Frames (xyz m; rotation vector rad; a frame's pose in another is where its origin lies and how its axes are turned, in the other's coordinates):
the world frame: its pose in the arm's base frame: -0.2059 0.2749 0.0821 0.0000 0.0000 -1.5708
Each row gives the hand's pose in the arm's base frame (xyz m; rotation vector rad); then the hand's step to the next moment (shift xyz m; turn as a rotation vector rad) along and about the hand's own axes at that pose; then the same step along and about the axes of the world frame.
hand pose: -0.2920 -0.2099 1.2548 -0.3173 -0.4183 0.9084
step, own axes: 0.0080 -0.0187 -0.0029 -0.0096 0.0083 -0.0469
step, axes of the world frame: 0.0046 0.0186 0.0073 0.0072 0.0114 -0.0467
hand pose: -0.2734 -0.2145 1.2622 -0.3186 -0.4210 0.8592
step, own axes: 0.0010 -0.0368 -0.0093 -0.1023 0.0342 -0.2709
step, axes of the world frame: 0.0228 0.0293 0.0081 0.0864 0.0479 -0.2743
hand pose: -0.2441 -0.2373 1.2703 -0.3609 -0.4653 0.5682
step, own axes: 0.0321 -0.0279 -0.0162 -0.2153 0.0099 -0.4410
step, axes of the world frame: 0.0063 0.0441 0.0091 0.2053 0.0612 -0.4416
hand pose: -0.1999 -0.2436 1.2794 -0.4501 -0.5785 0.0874
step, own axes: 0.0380 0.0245 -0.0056 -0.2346 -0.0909 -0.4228
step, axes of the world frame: -0.0276 0.0359 0.0045 0.2929 0.0306 -0.3941
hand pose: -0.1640 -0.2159 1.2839 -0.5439 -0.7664 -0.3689
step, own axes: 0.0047 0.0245 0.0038 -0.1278 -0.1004 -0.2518
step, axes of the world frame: -0.0213 0.0133 -0.0023 0.2129 0.0030 -0.2109
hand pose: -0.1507 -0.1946 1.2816 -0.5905 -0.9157 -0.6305
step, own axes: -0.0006 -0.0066 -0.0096 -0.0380 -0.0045 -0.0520
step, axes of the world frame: 0.0110 0.0001 -0.0038 0.0302 0.0069 -0.0566
